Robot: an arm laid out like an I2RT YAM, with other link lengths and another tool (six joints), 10 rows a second.
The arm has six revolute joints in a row. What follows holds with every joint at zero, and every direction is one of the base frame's.
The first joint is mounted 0.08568 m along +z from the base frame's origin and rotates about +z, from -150 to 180 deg.
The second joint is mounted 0.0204 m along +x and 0.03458 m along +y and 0.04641 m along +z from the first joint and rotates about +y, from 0 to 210 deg.
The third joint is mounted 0.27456 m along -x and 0.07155 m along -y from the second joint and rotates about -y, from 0 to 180 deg.
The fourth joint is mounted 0.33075 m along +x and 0.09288 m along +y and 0.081 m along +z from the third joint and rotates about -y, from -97 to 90 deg.
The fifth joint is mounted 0.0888 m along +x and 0.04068 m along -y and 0.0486 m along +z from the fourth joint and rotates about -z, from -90 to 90 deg.
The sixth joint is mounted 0.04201 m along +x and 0.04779 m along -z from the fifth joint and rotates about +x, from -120 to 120 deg.
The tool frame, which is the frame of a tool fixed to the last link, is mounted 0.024 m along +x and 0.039 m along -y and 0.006 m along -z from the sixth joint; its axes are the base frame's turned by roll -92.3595, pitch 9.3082 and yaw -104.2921 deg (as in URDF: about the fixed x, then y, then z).
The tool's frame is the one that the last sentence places.
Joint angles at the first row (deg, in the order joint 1, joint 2, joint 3, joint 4, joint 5, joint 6):
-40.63 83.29 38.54 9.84 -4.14 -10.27
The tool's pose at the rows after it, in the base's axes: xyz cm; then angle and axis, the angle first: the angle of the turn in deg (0 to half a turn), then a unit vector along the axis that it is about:
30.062, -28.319, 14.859, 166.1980, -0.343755, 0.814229, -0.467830
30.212, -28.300, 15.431, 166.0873, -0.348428, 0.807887, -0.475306
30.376, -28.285, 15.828, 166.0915, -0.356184, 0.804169, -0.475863
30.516, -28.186, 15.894, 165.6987, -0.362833, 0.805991, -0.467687
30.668, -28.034, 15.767, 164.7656, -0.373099, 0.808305, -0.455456
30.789, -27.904, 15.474, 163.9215, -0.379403, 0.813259, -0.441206
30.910, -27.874, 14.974, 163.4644, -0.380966, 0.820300, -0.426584
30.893, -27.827, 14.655, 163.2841, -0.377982, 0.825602, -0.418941
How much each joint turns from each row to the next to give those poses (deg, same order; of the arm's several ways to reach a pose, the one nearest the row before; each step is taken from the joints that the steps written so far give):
0.05 -0.60 0.30 0.32 0.15 -1.13
0.14 -0.56 0.17 0.06 -0.05 -0.82
0.10 -0.31 0.47 -0.87 -0.35 -0.82
0.08 -0.08 0.50 -1.46 -0.86 -0.06
0.02 0.03 0.39 -1.54 -1.68 -0.09
0.00 0.29 0.40 -1.44 -1.45 0.38
-0.01 0.81 0.50 -1.10 -0.90 0.72
0.00 0.35 0.08 -0.39 -0.22 0.78

